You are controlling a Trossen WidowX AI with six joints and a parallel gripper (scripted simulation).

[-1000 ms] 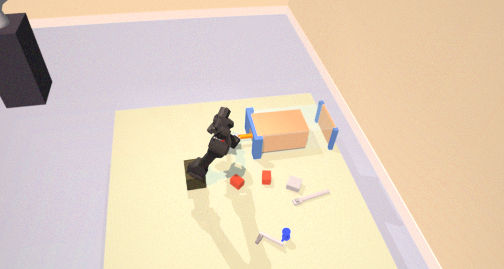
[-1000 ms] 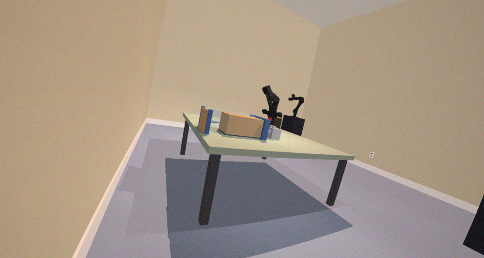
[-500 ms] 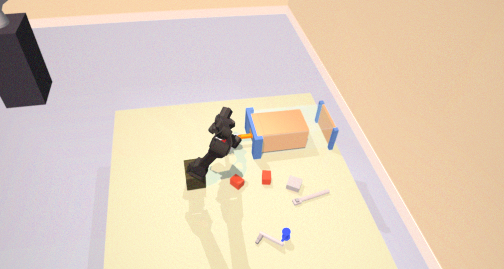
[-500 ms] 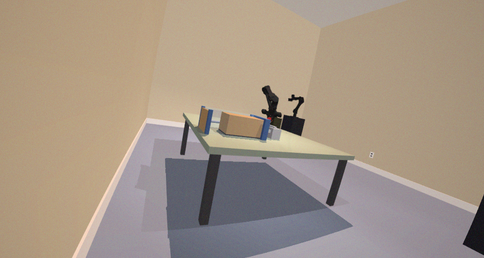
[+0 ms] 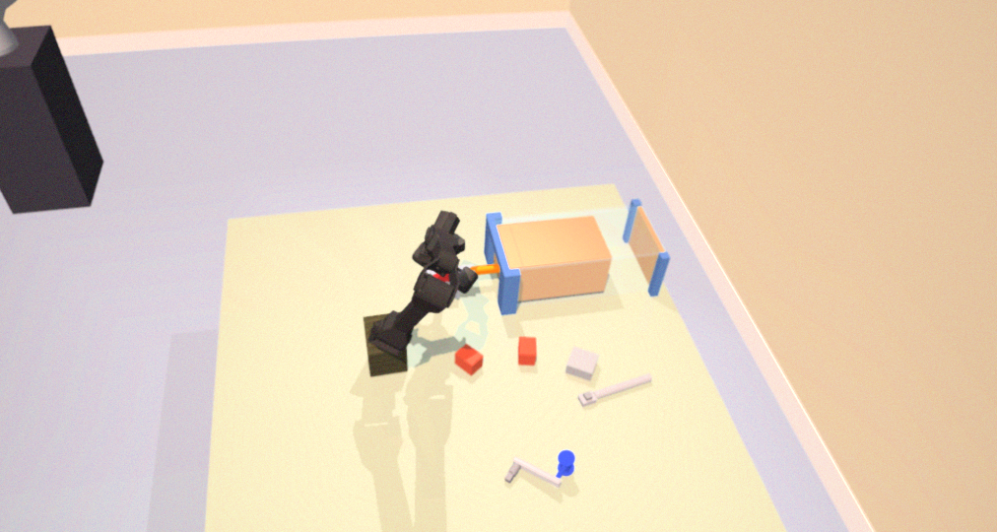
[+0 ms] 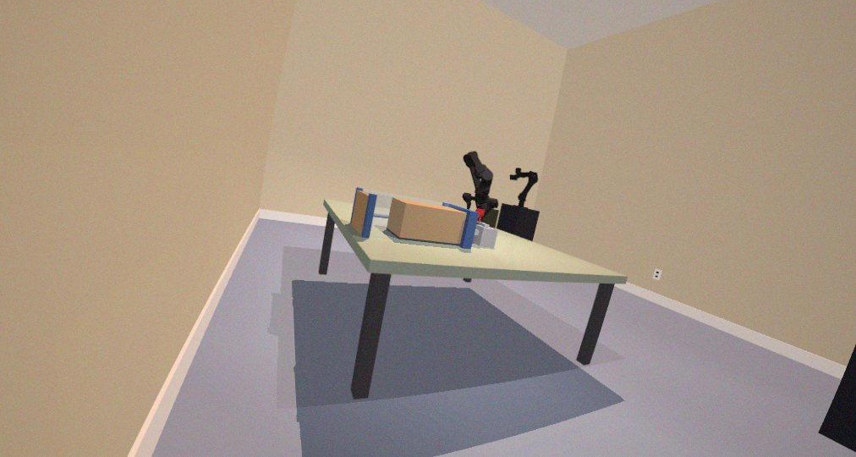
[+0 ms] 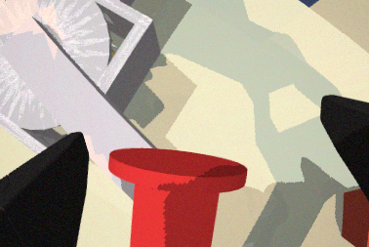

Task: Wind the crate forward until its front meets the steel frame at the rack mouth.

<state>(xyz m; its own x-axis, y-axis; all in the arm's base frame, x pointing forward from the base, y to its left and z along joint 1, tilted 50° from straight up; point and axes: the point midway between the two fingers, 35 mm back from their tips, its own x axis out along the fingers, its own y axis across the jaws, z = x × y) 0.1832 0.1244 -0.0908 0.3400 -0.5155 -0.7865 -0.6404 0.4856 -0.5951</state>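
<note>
Right now my gripper tip is 4 cm past the red spool grip and 1 cm to the left of it. Round my gripper tip: winch (10 cm below, 8 cm to the left, 3 cm behind); blue steel frame (15 cm ahead, 9 cm to the left, 3 cm below); red-knobbed handle (3 cm to the left, 3 cm below, 3 cm behind).
</note>
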